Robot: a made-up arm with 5 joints.
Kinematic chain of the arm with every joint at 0, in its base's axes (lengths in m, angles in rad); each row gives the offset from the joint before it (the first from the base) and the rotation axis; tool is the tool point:
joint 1: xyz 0 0 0.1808 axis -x
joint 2: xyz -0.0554 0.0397 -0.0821 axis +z
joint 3: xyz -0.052 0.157 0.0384 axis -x
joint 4: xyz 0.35 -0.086 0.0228 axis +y
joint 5: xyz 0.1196 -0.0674 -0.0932 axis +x
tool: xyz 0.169 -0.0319 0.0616
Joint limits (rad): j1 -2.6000..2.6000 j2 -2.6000..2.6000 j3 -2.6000..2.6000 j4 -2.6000..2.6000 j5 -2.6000..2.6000
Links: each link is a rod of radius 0.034 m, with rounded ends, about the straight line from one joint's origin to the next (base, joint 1, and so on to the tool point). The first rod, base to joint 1, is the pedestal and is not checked.
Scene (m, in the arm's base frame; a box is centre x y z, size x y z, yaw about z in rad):
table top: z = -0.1
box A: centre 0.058 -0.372 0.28 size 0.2 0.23 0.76 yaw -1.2
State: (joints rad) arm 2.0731 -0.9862 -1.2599 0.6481 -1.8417
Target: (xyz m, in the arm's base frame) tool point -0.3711 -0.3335 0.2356
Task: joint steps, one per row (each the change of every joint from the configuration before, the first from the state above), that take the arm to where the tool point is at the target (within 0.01 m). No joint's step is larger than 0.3 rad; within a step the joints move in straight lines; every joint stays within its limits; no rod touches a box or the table.
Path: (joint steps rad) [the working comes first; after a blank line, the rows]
Joints at the target: 1.1769 -2.6000 0.1832 1.0236 -1.8017
Straight joint move there: touches box A.

1: 0.0054 -0.2622 0.1482 0.1859 0.0581
2: 0.0054 -0.2623 0.1483 0.1859 0.0582
3: 0.0054 -0.2622 0.1482 0.1859 0.0581
4: 0.0054 -0.2623 0.1482 0.1859 0.0581
5: 0.0054 -0.2622 0.1482 0.1859 0.0582
6: 0.0054 -0.2623 0.1483 0.1859 0.0581
7: -0.2322 -0.0101 0.1384 -0.1850 -0.0772
8: -0.2321 -0.0100 0.1385 -0.1850 -0.0772
9: -0.2322 -0.0101 0.1384 -0.1850 -0.0772
10: -0.2321 -0.0101 0.1384 -0.1849 -0.0772

